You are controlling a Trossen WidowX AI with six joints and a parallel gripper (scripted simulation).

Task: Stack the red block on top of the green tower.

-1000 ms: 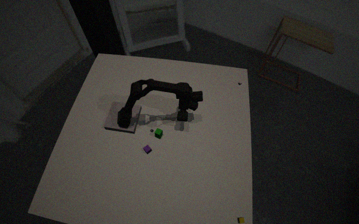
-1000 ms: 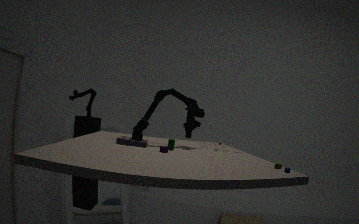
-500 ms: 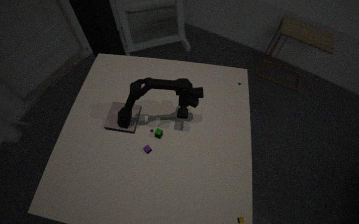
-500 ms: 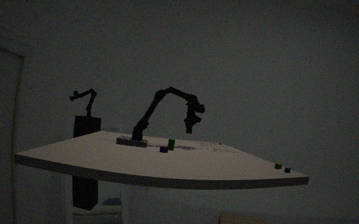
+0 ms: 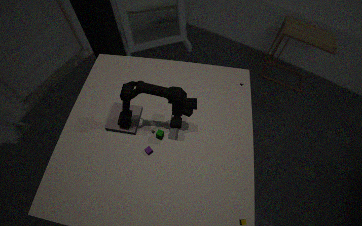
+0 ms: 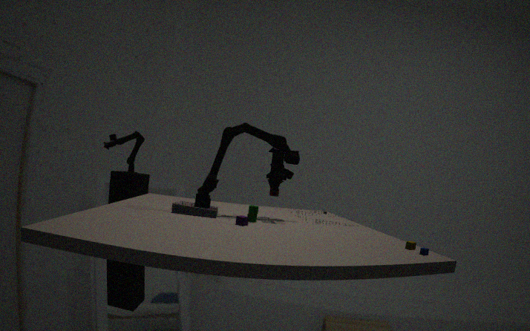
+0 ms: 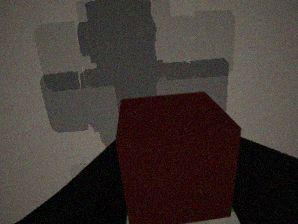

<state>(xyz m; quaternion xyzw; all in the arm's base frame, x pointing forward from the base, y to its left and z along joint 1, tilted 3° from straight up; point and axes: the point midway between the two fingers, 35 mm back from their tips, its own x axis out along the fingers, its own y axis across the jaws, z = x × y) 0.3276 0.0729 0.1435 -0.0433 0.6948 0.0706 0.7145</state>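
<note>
The grey ball is 15 cm behind my gripper tip, 12 cm below it and 7 cm to the right of it. Also, from my gripper tip: purple block: 20 cm to the right, 13 cm behind, 11 cm below; then yellow block: 50 cm ahead, 46 cm to the right, 12 cm below; then red block: 1 cm above.
</note>
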